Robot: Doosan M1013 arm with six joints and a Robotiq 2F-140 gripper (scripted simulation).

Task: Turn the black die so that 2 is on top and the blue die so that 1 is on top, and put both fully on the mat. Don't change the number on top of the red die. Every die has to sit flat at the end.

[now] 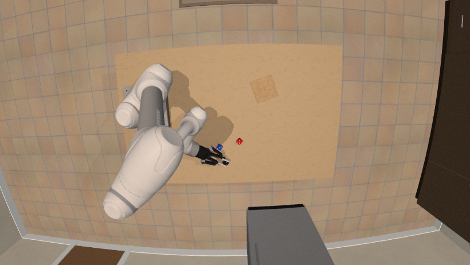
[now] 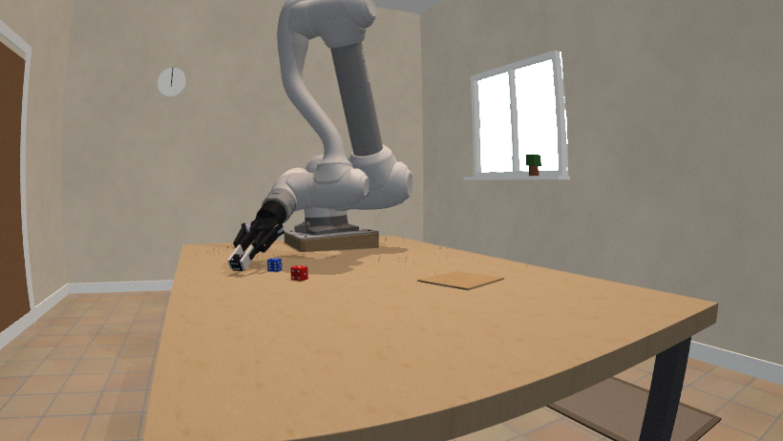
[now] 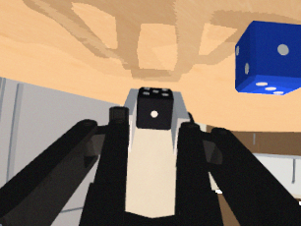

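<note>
My hand is 90 mm to the right of the blue die, 30 mm above it and 10 mm past it. Round my hand: red die 120 mm ahead, 110 mm to the left, 30 mm below; then black die 10 mm to the right, 10 mm below, 10 mm ahead; then cork mat 410 mm to the left, 330 mm ahead, 40 mm below.
</note>
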